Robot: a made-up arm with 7 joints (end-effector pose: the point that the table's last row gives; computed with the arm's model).
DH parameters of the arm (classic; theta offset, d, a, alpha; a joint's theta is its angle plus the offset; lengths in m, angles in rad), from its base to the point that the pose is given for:
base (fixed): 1.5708 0.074 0 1.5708
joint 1: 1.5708 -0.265 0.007 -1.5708
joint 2: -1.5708 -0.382 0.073 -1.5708
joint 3: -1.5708 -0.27 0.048 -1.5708
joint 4: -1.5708 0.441 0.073 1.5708
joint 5: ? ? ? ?
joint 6: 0 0.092 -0.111 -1.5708
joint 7: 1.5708 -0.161 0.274 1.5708
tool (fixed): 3.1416 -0.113 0 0
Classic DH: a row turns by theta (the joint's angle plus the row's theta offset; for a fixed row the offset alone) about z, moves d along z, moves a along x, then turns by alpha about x.
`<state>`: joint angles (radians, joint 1 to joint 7).
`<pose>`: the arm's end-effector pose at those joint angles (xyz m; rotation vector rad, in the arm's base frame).
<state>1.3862 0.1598 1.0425 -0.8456 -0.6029 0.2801 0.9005</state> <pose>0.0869 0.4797 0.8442 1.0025 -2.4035 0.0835</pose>
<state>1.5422 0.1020 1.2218 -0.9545 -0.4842 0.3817 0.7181</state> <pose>-0.0514 0.4092 0.8709 1.0893 -2.2848 0.2294</pose>
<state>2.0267 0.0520 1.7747 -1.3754 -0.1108 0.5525 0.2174</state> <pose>-0.3365 0.0864 0.8251 0.8365 -2.1527 0.1522</pose>
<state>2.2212 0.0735 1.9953 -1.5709 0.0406 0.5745 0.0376</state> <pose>-0.4081 -0.0060 0.7791 0.7271 -2.0582 -0.1418</pose>
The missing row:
joint 5: 0 -0.115 0.227 -1.5708
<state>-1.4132 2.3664 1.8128 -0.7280 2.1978 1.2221 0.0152</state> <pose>0.1230 0.2795 -1.0217 -1.1193 -1.7193 0.3839</pose>
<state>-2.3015 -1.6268 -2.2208 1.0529 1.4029 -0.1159 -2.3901</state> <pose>-0.4962 0.5190 0.0329 1.1357 0.1719 -1.4218</pose>
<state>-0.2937 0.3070 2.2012 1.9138 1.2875 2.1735 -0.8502</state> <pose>-0.2008 0.9191 -0.8257 -0.1872 -2.0311 1.3990</pose>
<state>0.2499 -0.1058 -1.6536 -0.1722 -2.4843 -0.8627 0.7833</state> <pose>-0.5554 -0.1311 0.0314 2.6395 1.2834 0.3222</pose>
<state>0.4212 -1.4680 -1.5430 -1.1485 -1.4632 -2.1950 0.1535</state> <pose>-0.1942 0.0951 0.3515 2.4036 0.6060 -1.5092</pose>
